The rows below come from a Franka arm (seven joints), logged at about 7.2 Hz.
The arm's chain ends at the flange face. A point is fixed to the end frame.
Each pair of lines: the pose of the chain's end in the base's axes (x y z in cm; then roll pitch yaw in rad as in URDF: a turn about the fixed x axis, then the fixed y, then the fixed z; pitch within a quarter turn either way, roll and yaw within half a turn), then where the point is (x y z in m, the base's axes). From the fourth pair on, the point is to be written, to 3 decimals.
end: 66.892 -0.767 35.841 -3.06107 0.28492 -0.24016
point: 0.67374 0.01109 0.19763
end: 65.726 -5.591 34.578 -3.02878 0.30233 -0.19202
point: 0.65957 -0.03157 0.18569
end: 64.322 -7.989 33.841 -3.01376 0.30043 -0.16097
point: 0.64556 -0.05328 0.17868
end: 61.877 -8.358 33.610 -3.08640 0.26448 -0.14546
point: 0.624 -0.069 0.175
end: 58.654 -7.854 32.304 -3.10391 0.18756 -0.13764
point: 0.604 -0.068 0.162
